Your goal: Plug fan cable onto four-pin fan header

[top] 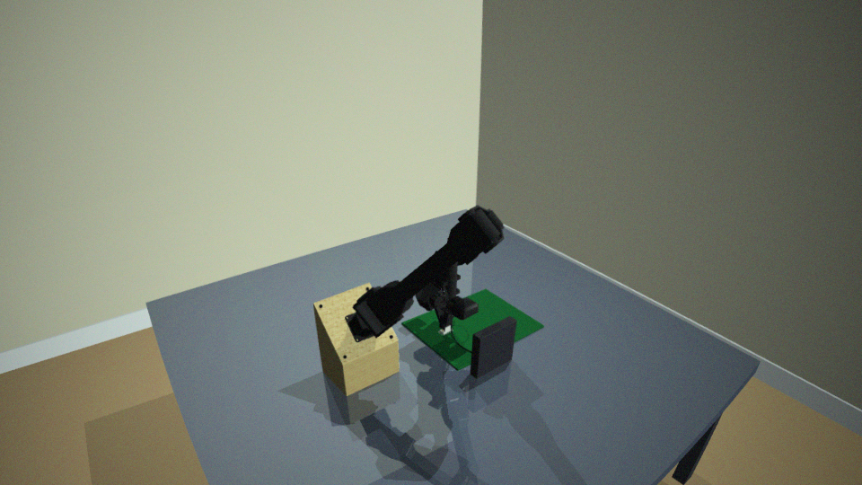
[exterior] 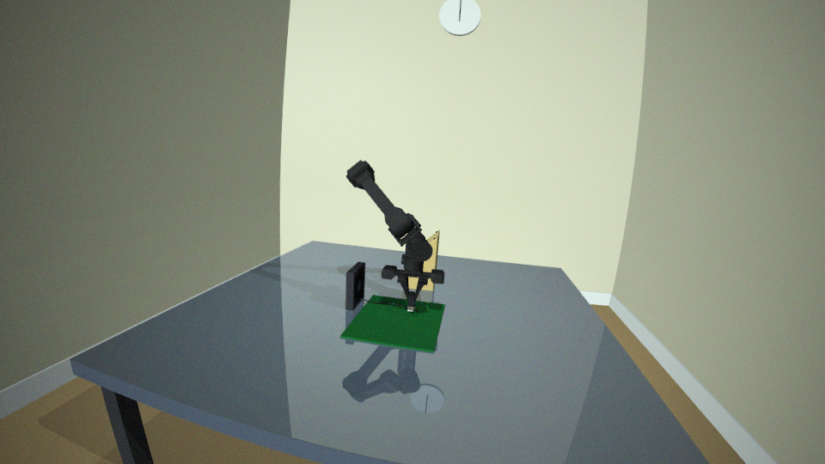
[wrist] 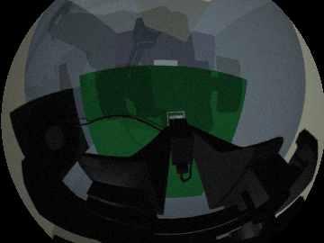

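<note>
My gripper tip is now 90 mm short of the green board, 20 mm to the left of it and 40 mm above it. Also, from my gripper tip: black fan 170 mm to the right, 30 mm above; then dark fan plug 10 mm ahead, 10 mm above.
</note>
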